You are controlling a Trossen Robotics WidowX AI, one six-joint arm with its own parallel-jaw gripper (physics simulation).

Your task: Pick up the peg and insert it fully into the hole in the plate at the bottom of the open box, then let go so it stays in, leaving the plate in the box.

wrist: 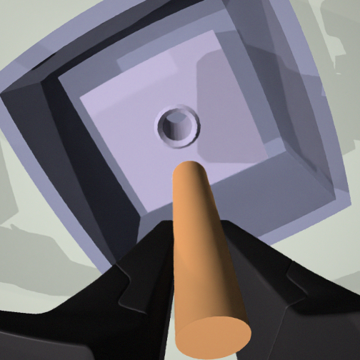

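Observation:
The orange round peg [200, 250] is held between the two black fingers of my gripper [194, 232], which is shut on it. One end of the peg points away from the camera, over the near part of the plate. The pale lilac plate [135, 165] lies at the bottom of the open box [310, 175]. The hole [177, 125] with its raised ring is near the plate's middle. In the view, the peg's far end shows just below the hole, apart from it. How high the peg is above the plate is hard to tell.
The box's blue-grey walls stand around the plate on all sides, and the near rim passes behind the fingers. The pale table top [30, 250] with soft shadows shows around the box.

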